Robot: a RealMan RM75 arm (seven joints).
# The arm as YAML. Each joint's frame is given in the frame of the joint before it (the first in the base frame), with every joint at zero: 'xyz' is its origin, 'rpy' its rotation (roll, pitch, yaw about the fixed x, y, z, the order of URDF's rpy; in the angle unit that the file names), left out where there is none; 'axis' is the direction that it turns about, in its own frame. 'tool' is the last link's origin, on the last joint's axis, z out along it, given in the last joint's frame.
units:
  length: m
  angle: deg
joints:
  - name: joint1
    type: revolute
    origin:
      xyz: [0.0, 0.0, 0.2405]
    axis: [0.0, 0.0, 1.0]
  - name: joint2
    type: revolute
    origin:
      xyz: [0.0, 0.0, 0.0]
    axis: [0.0, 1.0, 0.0]
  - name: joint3
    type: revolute
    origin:
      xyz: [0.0, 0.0, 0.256]
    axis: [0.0, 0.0, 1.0]
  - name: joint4
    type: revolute
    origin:
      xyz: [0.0, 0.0, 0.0]
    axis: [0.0, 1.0, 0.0]
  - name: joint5
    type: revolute
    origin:
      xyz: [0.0, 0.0, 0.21]
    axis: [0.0, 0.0, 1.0]
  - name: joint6
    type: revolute
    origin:
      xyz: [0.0, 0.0, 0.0]
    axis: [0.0, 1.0, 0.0]
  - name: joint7
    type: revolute
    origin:
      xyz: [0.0, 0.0, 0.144]
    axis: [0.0, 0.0, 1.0]
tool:
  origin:
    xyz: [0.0, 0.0, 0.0]
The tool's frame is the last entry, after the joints.
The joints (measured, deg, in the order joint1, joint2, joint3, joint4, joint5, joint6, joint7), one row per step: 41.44, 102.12, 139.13, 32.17, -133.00, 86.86, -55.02; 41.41, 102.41, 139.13, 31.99, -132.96, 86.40, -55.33; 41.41, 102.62, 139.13, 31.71, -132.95, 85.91, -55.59; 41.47, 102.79, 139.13, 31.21, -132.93, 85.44, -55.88; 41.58, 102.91, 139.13, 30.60, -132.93, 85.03, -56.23; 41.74, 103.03, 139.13, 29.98, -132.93, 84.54, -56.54; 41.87, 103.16, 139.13, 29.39, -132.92, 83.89, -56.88; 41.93, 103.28, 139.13, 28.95, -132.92, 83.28, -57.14; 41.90, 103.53, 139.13, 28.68, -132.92, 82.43, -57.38; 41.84, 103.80, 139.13, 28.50, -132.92, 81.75, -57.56; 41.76, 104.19, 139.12, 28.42, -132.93, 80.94, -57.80; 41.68, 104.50, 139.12, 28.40, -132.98, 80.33, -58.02; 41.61, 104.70, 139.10, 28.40, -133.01, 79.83, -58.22; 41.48, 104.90, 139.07, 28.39, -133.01, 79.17, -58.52; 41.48, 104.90, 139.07, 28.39, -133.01, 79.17, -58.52; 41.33, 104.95, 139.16, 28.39, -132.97, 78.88, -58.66; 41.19, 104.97, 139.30, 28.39, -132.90, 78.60, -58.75; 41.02, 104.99, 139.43, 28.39, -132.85, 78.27, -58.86
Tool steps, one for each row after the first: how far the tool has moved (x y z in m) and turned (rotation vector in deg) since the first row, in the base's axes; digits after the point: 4 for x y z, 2 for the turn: 0.0004, 0.0000, -0.0026, 0.12, 0.04, 0.11; 0.0010, 0.0001, -0.0049, 0.24, 0.05, 0.13; 0.0016, 0.0000, -0.0076, 0.24, 0.13, 0.10; 0.0021, -0.0001, -0.0103, 0.14, 0.22, 0.11; 0.0024, 0.0002, -0.0130, 0.11, 0.29, 0.12; 0.0030, 0.0006, -0.0155, 0.22, 0.27, 0.12; 0.0038, 0.0010, -0.0175, 0.40, 0.20, 0.08; 0.0049, 0.0015, -0.0199, 0.80, 0.04, 0.00; 0.0059, 0.0016, -0.0223, 1.10, -0.06, -0.08; 0.0067, 0.0019, -0.0252, 1.47, -0.21, -0.08; 0.0075, 0.0020, -0.0275, 1.75, -0.37, -0.05; 0.0082, 0.0022, -0.0288, 2.01, -0.56, 0.01; 0.0094, 0.0025, -0.0301, 2.41, -0.85, 0.09; 0.0094, 0.0025, -0.0301, 2.41, -0.85, 0.09; 0.0106, 0.0023, -0.0301, 2.71, -0.90, 0.01; 0.0117, 0.0023, -0.0298, 3.07, -0.91, -0.11; 0.0131, 0.0022, -0.0295, 3.45, -0.97, -0.25
